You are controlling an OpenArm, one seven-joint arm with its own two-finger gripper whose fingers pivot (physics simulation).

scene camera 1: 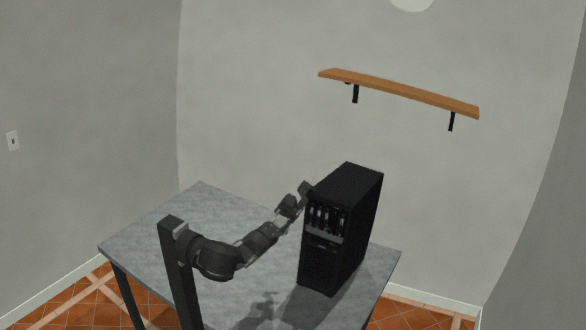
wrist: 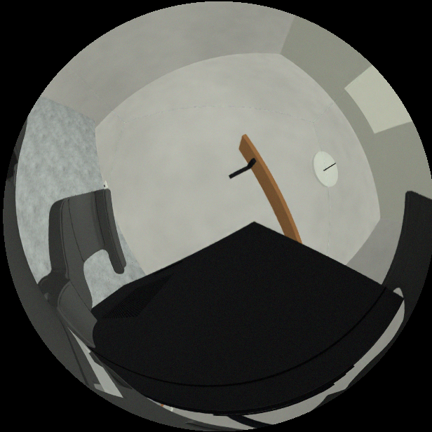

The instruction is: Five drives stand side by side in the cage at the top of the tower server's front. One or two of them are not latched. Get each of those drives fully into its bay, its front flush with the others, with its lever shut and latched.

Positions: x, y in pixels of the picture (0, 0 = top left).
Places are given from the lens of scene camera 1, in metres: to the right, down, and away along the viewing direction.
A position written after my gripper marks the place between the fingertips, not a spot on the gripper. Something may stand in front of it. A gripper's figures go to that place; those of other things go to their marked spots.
my gripper [scene camera 1: 303, 194]: 0.04, 0.10, 1.37
black tower server [scene camera 1: 324, 266]: 0.12, 0.38, 1.37
